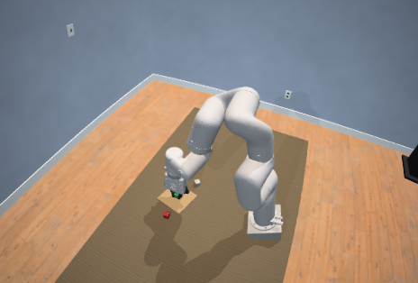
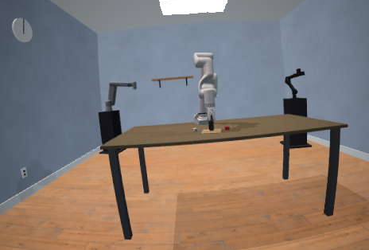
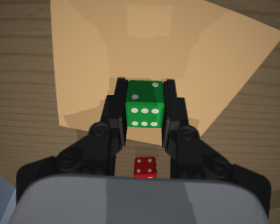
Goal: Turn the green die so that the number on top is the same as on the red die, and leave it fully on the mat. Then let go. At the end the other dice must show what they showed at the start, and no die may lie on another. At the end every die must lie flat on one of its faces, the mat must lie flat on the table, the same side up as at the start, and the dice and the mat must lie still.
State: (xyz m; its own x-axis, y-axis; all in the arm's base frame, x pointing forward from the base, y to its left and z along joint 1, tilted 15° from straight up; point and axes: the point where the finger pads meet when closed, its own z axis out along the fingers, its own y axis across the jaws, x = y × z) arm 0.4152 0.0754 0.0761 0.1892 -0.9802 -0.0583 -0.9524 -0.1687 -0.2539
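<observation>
The green die lies 10 mm below my hand. Also, from my hand: white die 130 mm to the right, 30 mm behind, 20 mm below; tan mat 30 mm below; red die 120 mm to the left, 30 mm behind, 20 mm below.
</observation>
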